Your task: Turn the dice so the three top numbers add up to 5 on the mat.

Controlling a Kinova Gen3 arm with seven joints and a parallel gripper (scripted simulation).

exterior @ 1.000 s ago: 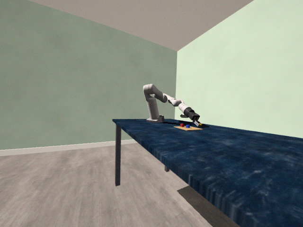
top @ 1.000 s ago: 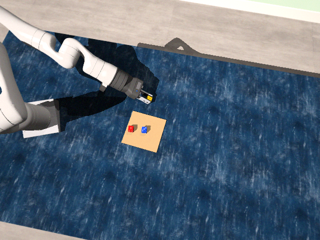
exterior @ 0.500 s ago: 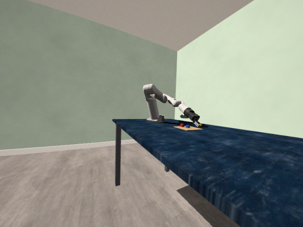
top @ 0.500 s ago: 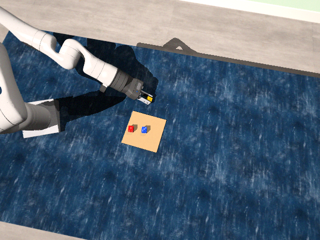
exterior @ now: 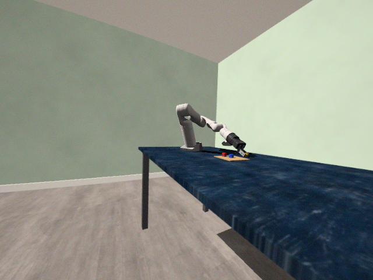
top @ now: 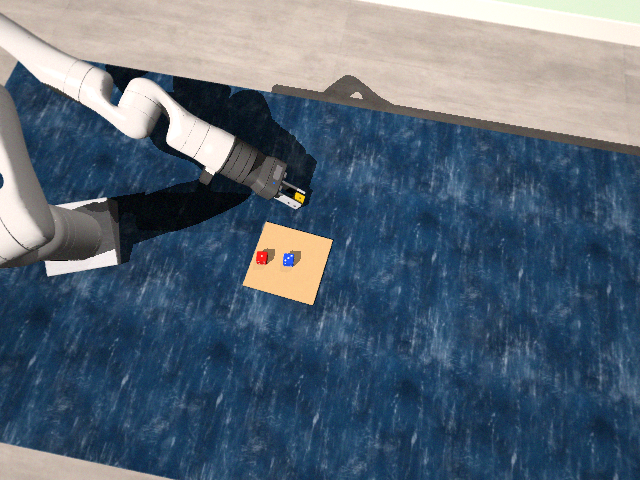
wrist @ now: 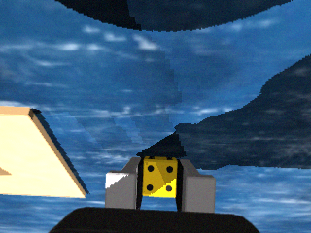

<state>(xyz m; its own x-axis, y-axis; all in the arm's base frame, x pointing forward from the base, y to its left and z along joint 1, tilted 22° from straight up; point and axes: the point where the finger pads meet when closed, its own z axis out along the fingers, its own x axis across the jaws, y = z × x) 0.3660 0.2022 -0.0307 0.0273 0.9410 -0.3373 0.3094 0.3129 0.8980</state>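
Right now the blue die is 130 mm to the right of my hand, 30 mm ahead of it and 10 mm below it. From my hand the other things lie so: red die 140 mm to the right, 20 mm behind, 10 mm below; then tan mat 130 mm to the right, 30 mm ahead, 20 mm below; then yellow die 10 mm below, 10 mm ahead.
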